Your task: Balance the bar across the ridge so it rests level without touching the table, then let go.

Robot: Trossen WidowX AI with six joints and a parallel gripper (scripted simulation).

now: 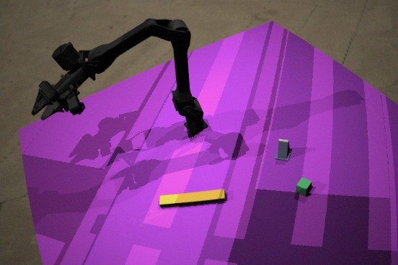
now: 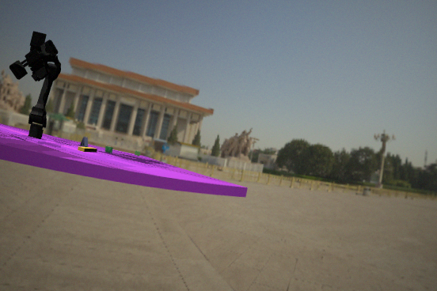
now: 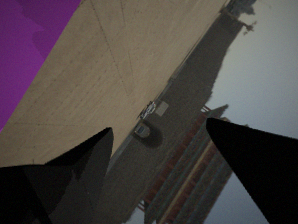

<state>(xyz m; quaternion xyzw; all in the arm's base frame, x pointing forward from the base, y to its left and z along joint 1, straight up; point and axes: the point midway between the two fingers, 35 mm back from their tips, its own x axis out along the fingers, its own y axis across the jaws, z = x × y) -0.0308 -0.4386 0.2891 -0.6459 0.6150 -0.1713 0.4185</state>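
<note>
Right now my gripper tip is 310 mm short of the yellow bar, 320 mm to the right of it and 270 mm above it. From my gripper tip the other things lie so: small green cube 460 mm ahead, 600 mm to the left, 260 mm below.
</note>
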